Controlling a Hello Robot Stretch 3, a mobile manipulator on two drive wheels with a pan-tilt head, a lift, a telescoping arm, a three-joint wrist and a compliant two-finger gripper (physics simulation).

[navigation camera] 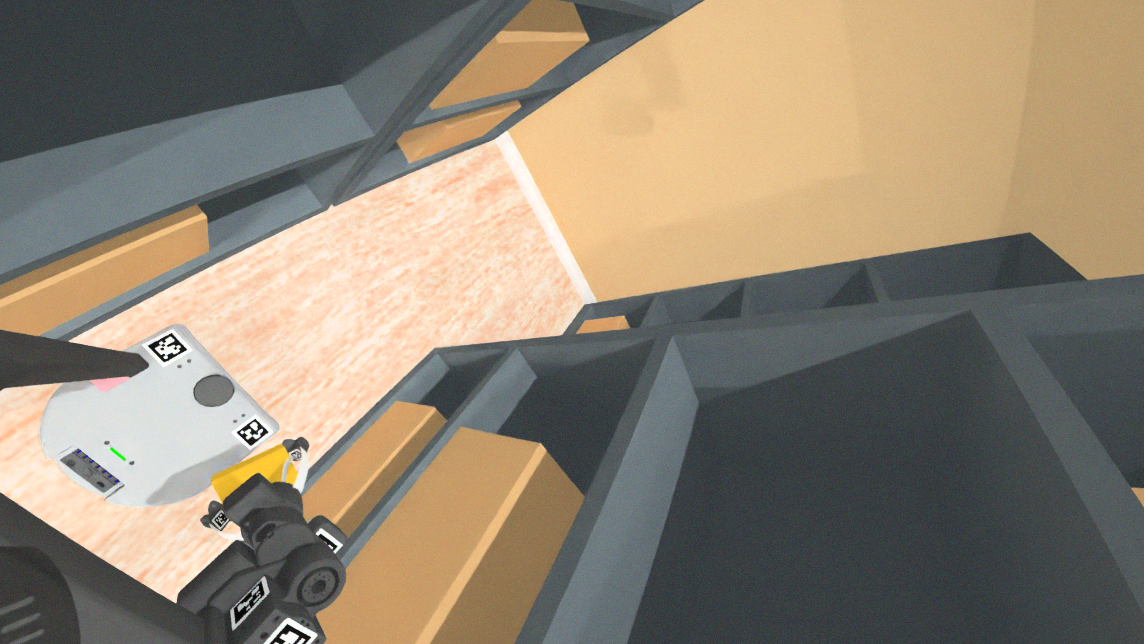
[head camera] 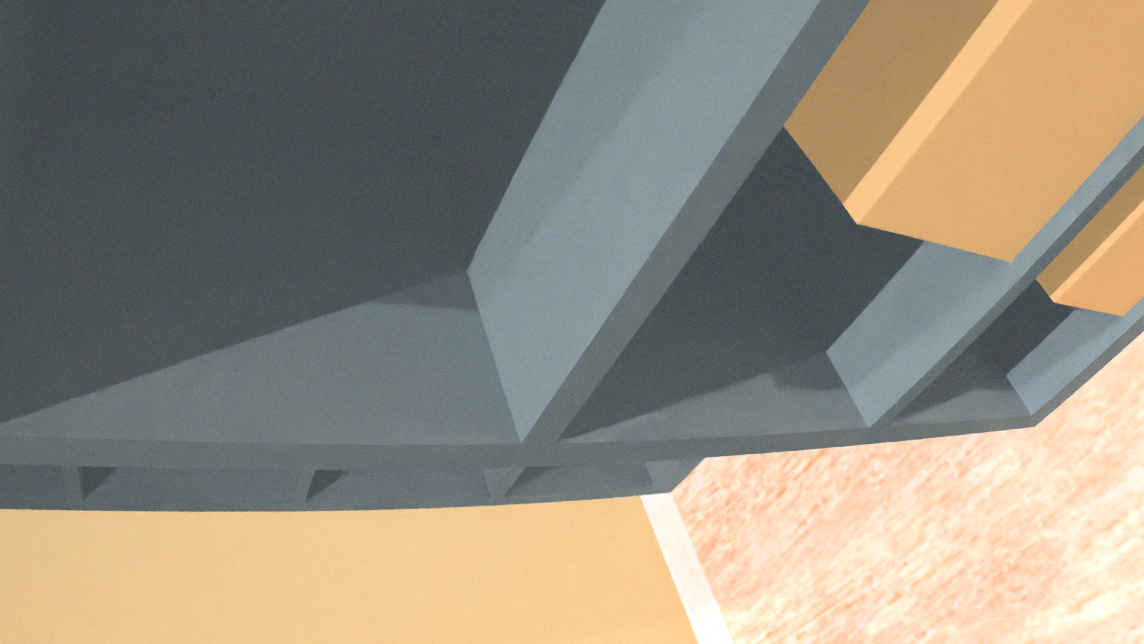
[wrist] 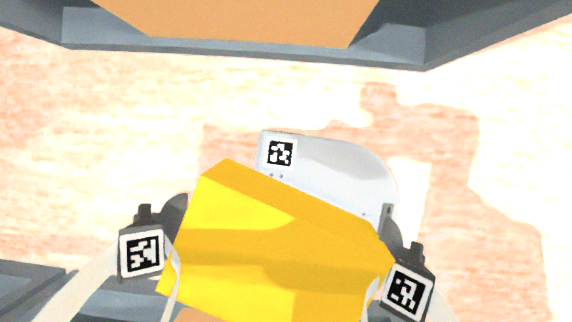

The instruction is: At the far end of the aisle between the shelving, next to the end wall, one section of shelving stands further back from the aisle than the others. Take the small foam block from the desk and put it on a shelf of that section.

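Frame: origin at the robot's base, x ahead, y left, z up, level; centimetres.
Seen in the pictures: gripper, between the fingertips: (wrist: 280, 228); robot's base, origin of its link: (navigation camera: 213, 388).
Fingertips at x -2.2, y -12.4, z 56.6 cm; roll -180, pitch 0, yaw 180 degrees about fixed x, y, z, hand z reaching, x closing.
Offsets run from my fingertips to a thing's middle. "spot": to the spot under its first point.
The small foam block, yellow @[dx +0.1, dy +0.3, dz +3.0 cm] (navigation camera: 254, 470) (wrist: 280, 240), is held between the two fingertips of my gripper (navigation camera: 255, 481) (wrist: 280, 228), tilted, above the floor beside my base. The gripper is shut on it. The set-back shelving section (navigation camera: 876, 284) (head camera: 400, 505) stands against the end wall, on the right side of the aisle in the navigation view. The nearer section @[spot: dx +37.5, dy -28.1, dz +42.6 cm] (navigation camera: 656, 448) (head camera: 608, 200) partly hides it. Several of its compartments show as a narrow strip. The desk does not show in these views.
The nearer section stands close beside my gripper and holds tan boxes @[spot: dx +15.8, dy -23.3, dz +18.5 cm] (navigation camera: 472, 512) (head camera: 976, 160). Shelving (navigation camera: 240, 136) with boxes lines the aisle's other side. My base (navigation camera: 160, 416) (wrist: 340, 165) stands in the aisle between them. The tan end wall (navigation camera: 760, 160) (head camera: 320, 576) closes the aisle.
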